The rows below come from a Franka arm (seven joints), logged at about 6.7 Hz.
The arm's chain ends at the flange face. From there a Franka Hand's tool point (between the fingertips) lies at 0.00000 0.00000 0.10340 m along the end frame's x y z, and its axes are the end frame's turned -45 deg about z.
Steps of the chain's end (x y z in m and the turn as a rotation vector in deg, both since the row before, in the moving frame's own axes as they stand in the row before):
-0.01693 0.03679 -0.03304 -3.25 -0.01 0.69
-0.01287 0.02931 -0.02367 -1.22 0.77 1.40
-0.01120 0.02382 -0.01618 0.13 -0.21 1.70
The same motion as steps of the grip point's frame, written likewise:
-0.04217 0.01815 -0.03321 -2.29 -2.31 0.69
-0.03043 0.01416 -0.02370 -1.41 -0.32 1.40
-0.02486 0.00849 -0.01618 0.24 -0.06 1.70

